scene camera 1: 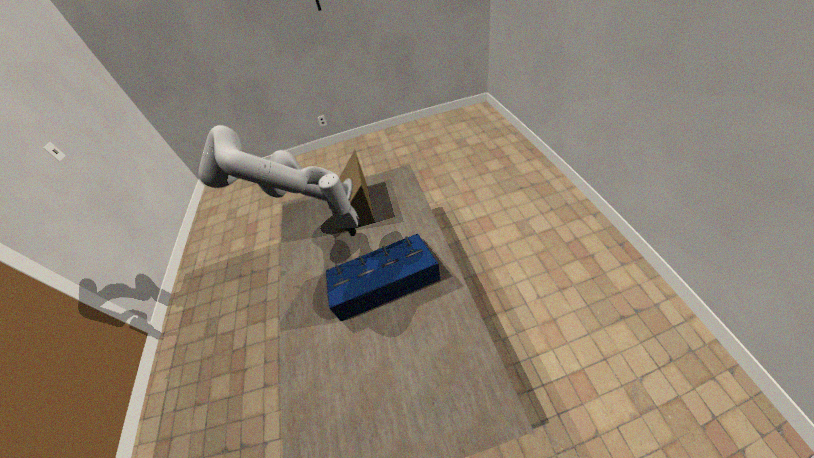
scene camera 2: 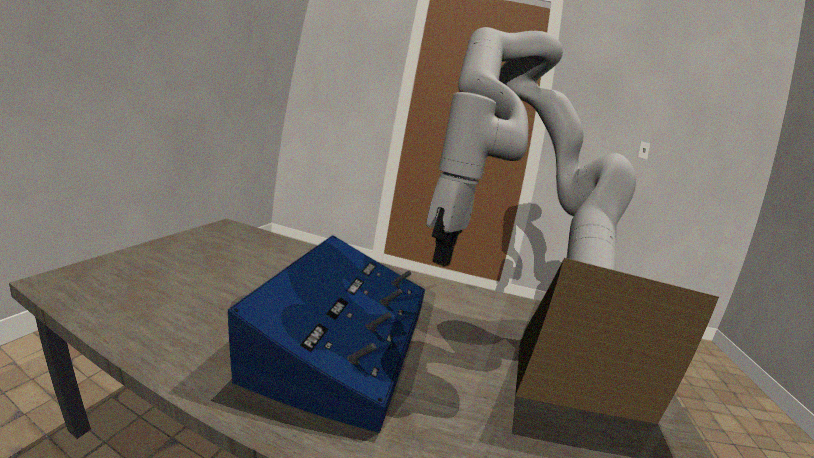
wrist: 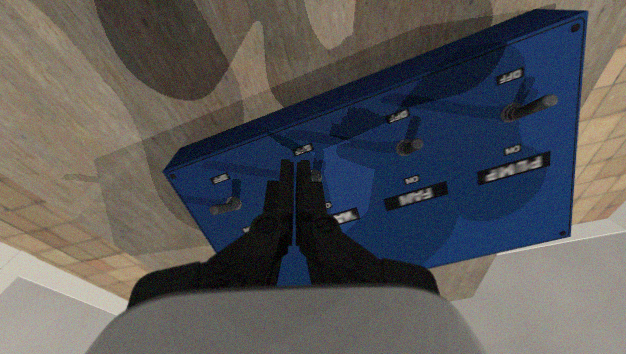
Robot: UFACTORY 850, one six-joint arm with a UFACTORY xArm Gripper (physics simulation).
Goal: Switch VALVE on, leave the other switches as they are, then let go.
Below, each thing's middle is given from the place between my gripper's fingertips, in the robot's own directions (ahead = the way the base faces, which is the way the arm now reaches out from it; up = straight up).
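Blue switch panel (scene camera 2: 292, 339) in sight: 13 cm below my hand, 5 cm to the left of it, 16 cm ahead of it.
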